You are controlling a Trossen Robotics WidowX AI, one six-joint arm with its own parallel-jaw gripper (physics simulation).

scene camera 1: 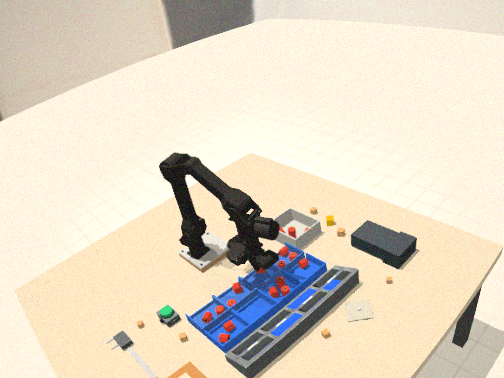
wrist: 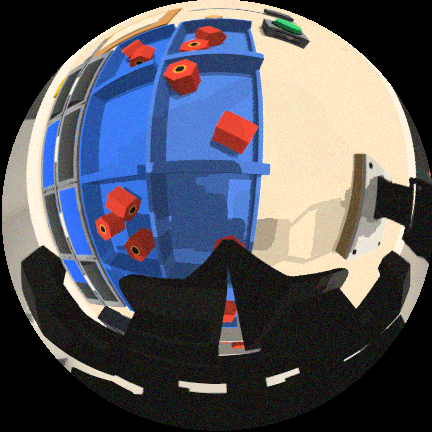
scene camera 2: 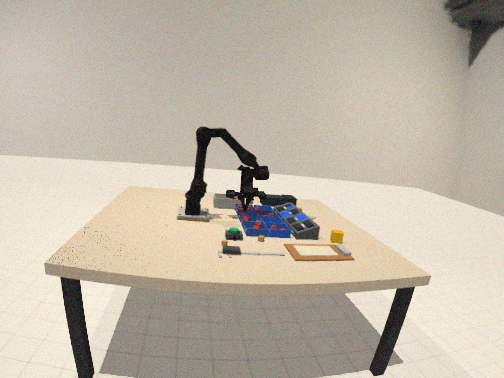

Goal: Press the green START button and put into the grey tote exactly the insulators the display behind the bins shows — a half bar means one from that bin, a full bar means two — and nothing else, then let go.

In view: my gripper [scene camera 1: 257, 270], a grey tote [scene camera 1: 289, 218] and a display [wrist: 74, 181].
My gripper shows as well in the wrist view [wrist: 226, 244].
